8 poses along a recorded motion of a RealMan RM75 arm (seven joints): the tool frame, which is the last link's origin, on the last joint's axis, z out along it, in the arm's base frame.
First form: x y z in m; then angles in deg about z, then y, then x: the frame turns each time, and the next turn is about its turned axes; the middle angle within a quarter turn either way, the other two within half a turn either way.
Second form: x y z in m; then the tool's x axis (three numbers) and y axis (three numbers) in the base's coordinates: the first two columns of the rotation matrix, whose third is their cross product. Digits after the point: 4 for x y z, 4 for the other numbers.
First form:
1: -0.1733 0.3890 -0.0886 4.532 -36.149 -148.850
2: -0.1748 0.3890 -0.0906 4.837 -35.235 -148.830
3: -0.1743 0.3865 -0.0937 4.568 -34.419 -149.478
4: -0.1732 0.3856 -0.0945 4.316 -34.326 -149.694
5: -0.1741 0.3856 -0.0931 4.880 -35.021 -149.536
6: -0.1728 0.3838 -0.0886 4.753 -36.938 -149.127
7: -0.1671 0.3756 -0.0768 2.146 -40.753 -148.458
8: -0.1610 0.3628 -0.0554 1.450 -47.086 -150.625
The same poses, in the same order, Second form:
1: -0.1733 0.3890 -0.0886 0.8050 0.0638 0.5899 0.3718 -0.8290 -0.4177
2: -0.1748 0.3890 -0.0906 0.8139 0.0689 0.5769 0.3697 -0.8274 -0.4228
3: -0.1743 0.3865 -0.0937 0.8223 0.0657 0.5652 0.3548 -0.8358 -0.4190
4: -0.1732 0.3856 -0.0945 0.8235 0.0622 0.5639 0.3487 -0.8395 -0.4167
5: -0.1741 0.3856 -0.0931 0.8160 0.0697 0.5739 0.3632 -0.8341 -0.4152
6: -0.1728 0.3838 -0.0886 0.7965 0.0662 0.6010 0.3784 -0.8298 -0.4101
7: -0.1671 0.3756 -0.0768 0.7570 0.0284 0.6528 0.3732 -0.8389 -0.3963
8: -0.1610 0.3628 -0.0554 0.6807 0.0172 0.7324 0.3812 -0.8621 -0.3340
